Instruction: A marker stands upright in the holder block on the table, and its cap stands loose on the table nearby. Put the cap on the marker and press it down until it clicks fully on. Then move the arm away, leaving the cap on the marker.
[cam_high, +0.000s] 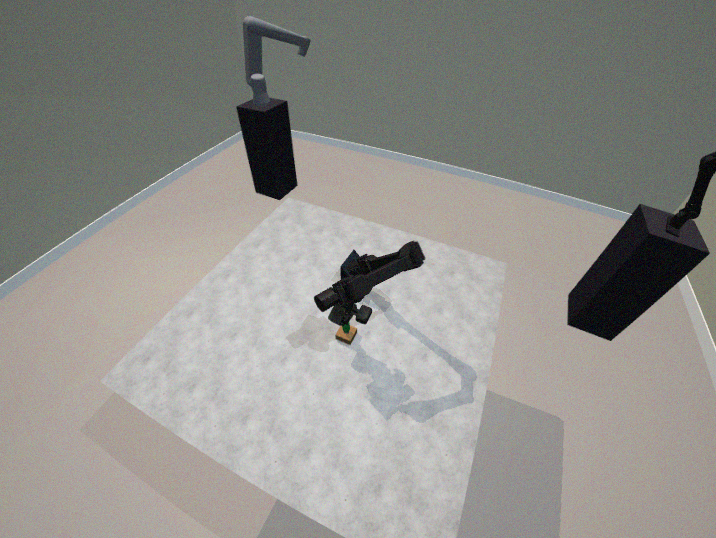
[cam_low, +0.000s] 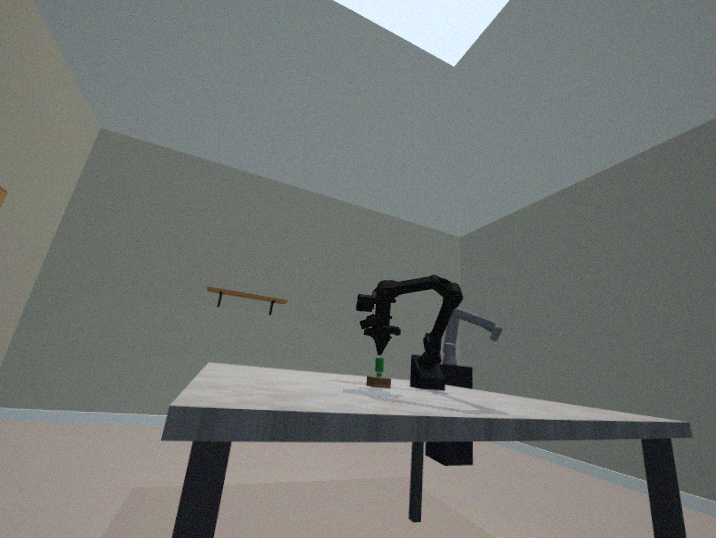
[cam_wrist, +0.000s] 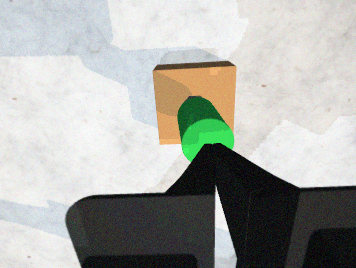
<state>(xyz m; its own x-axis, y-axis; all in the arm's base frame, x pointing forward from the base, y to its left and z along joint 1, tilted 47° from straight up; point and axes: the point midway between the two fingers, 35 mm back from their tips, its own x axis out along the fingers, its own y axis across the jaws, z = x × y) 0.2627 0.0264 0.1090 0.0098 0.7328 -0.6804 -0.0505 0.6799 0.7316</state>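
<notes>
Now: the green cap 30 mm below my gripper tip. The rest, counted from my gripper tip: tan holder block 90 mm below; then green marker band 70 mm below.
</notes>
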